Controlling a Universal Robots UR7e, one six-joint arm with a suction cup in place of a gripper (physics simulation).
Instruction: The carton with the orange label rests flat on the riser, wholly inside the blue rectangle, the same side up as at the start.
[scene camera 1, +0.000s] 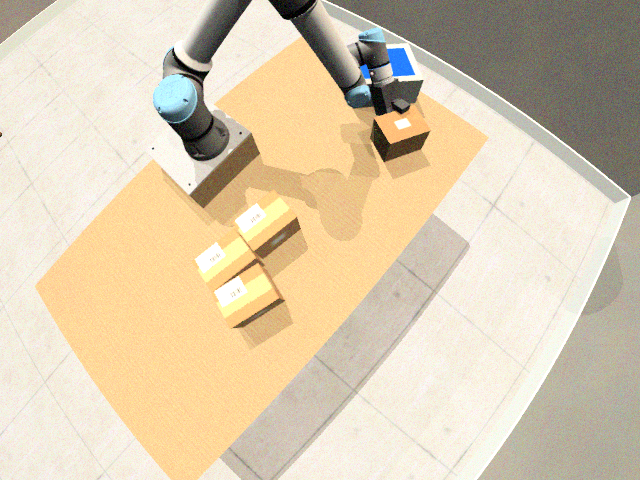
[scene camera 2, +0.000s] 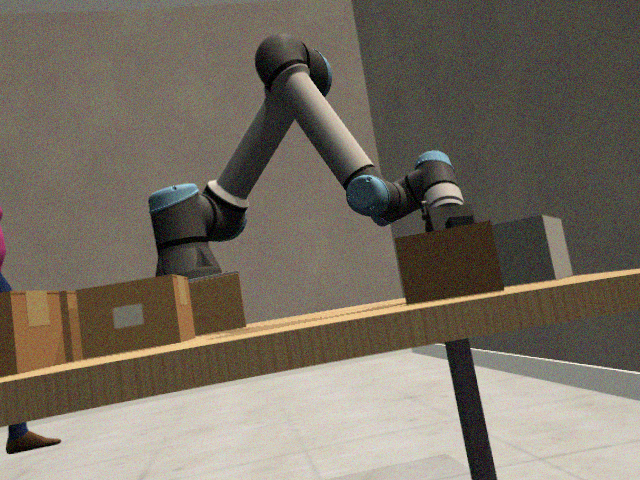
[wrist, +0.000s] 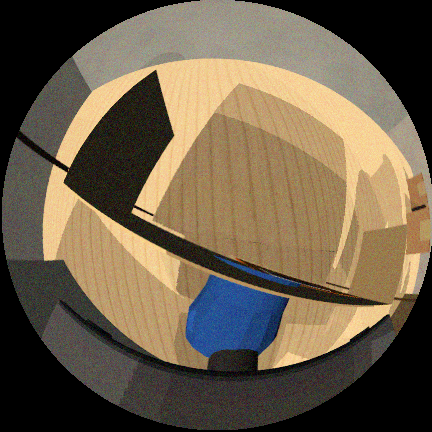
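Observation:
The carton with the orange label is turned over on its side at the table's right end, in front of the riser. Its white-labelled side faces up. It sits at table level, apart from the blue rectangle on the riser's top. The orange label shows as a thin edge-on sliver in the wrist view. My gripper is down at the carton's riser side. Its blue suction cup appears to be on the label face; the contact is hidden in the scene views.
Three other cartons with white labels stand close together on the wooden table. The arm's base block stands behind them. My forearm passes above the table. A person's foot shows at the left.

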